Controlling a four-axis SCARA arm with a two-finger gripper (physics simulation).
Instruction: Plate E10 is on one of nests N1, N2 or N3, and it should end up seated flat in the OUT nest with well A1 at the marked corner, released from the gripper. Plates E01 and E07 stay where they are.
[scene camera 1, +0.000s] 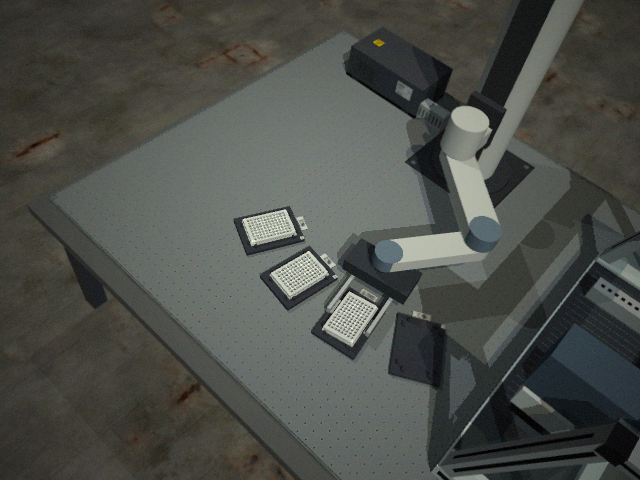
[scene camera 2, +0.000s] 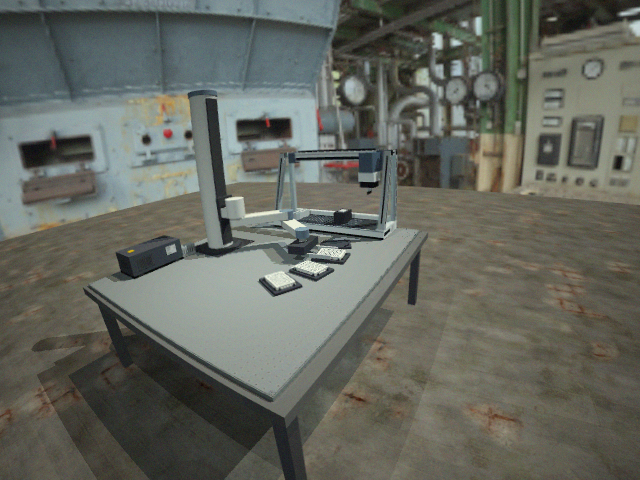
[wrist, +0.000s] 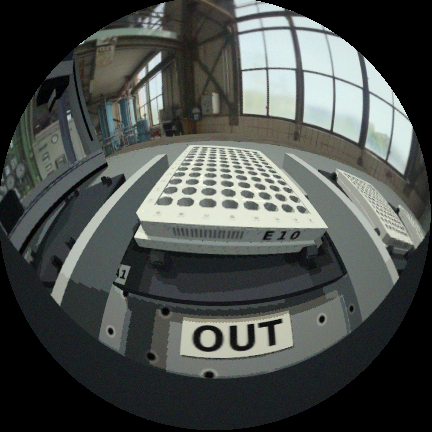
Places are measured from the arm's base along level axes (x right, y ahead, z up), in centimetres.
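Pixels of known places: gripper, fingertip midpoint: (scene camera 1: 347, 322) (scene camera 2: 334, 253) (wrist: 226, 159); arm's base, link origin: (scene camera 2: 221, 247).
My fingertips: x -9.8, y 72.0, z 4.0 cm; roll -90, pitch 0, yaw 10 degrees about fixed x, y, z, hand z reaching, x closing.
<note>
Ahead of a thing's pixels: the offset from my fingertips to its top centre. "*": to the spot under its first point.
Plate E10 {dx +0.3, dy -1.7, dz +0.7 cm} (scene camera 1: 351, 318) (scene camera 2: 330, 253) (wrist: 230, 200), white with many wells, lies on the dark OUT nest {dx +0.3, dy -1.7, dz -0.6 cm} (scene camera 1: 334, 341) (wrist: 225, 280) and looks level. The nest's A1 mark shows at its near left corner in the wrist view. The plate's own well lettering is too small to read, and whether its skirt is fully down is unclear. My gripper (scene camera 1: 347, 320) (wrist: 226, 159) is open, with one finger along each long side of E10 and no grip on it. Two other white plates {dx +34.1, dy -7.1, dz -0.1 cm} (scene camera 1: 268, 227) {dx +17.9, dy -2.1, dz -0.1 cm} (scene camera 1: 300, 273) sit on their nests; their names are unreadable.
A bare dark nest {dx -16.3, dy -8.0, dz -0.6 cm} (scene camera 1: 417, 350) (scene camera 2: 336, 242) lies on the other side of OUT. A framed machine (scene camera 2: 388, 198) stands beyond it. A dark box {* dx +47.2, dy -78.8, dz +8.7 cm} (scene camera 1: 398, 67) (scene camera 2: 149, 255) stands near the arm's column (scene camera 1: 535, 77) (scene camera 2: 206, 170). A neighbouring plate {* dx +13.8, dy -4.6, dz -0.1 cm} (wrist: 375, 210) is close outside the right finger.
</note>
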